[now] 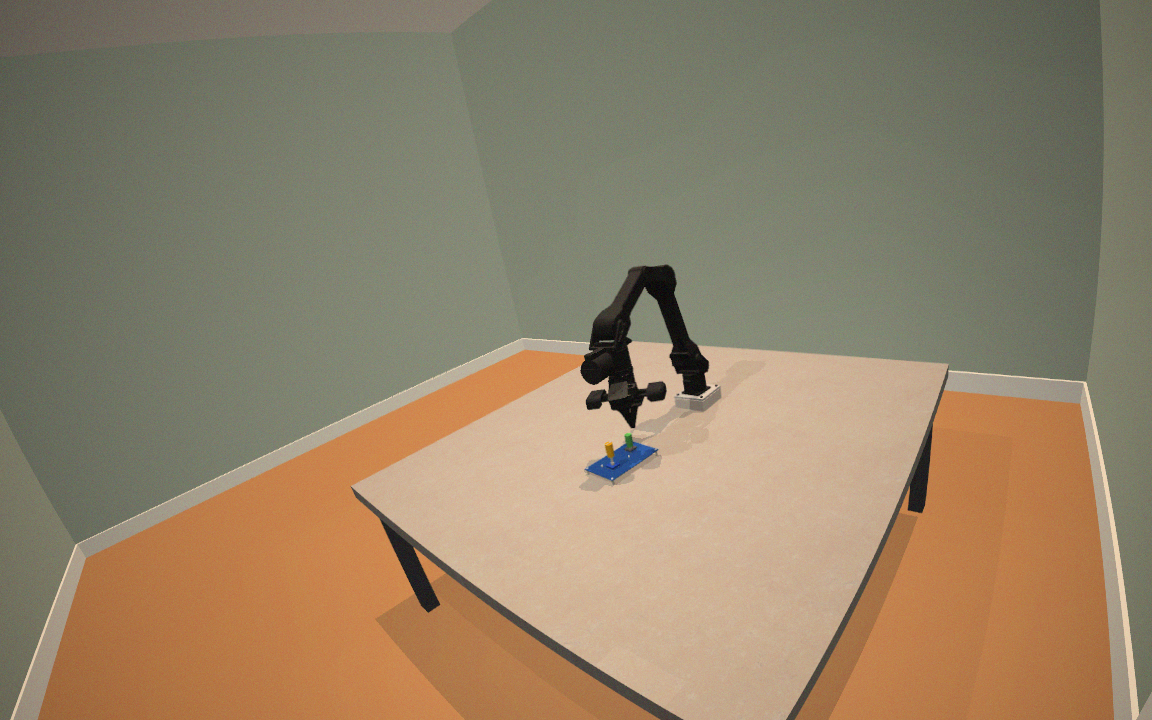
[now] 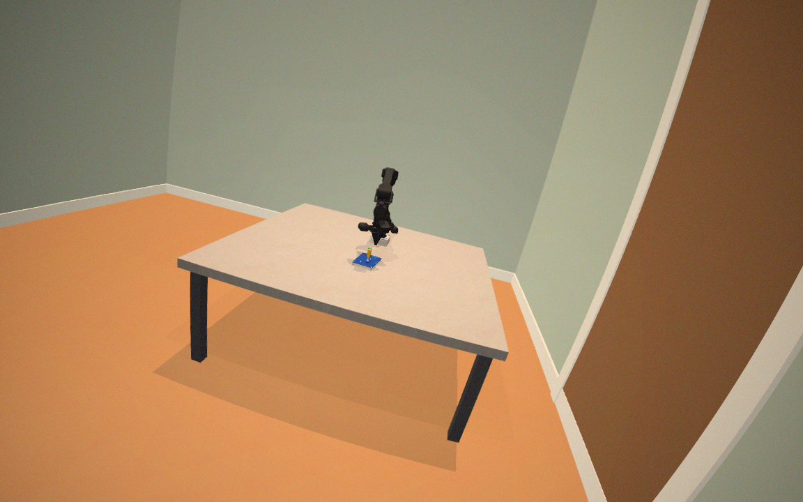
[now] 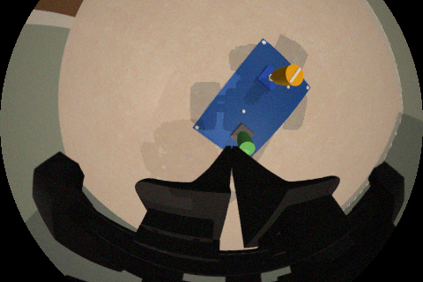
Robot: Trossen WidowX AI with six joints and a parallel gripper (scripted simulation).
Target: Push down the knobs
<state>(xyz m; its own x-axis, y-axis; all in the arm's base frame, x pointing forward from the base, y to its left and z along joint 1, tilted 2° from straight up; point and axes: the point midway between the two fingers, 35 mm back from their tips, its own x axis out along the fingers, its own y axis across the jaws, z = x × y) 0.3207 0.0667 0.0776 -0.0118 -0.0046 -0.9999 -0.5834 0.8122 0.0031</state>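
Right now the green knob is 20 mm to the right of my gripper tip and 40 mm below it. The rest, counted from my gripper tip: orange knob (80 mm ahead, 20 mm below).
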